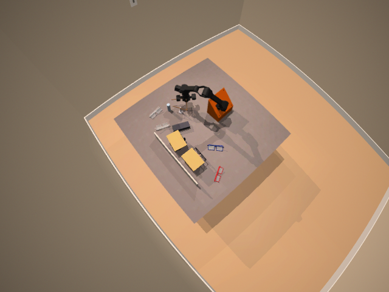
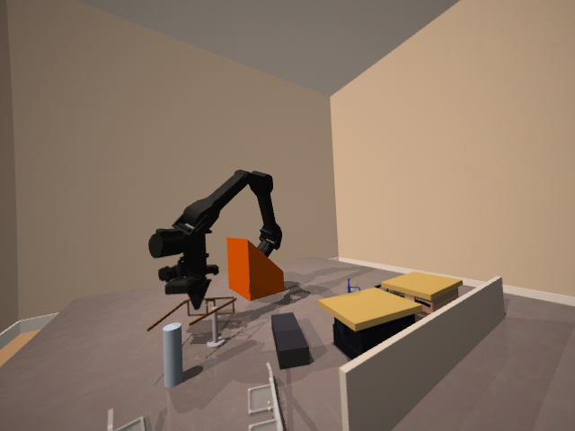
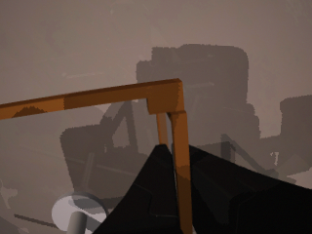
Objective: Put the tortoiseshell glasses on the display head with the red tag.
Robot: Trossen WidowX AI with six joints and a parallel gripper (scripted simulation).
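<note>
The peg stand is 9 cm ahead of my gripper tip, 1 cm to the left of it and 4 cm below it. From my gripper tip the other things lie so: black box (22 cm ahead, 13 cm to the left, 4 cm below); long low panel (49 cm ahead, 32 cm to the left).
</note>
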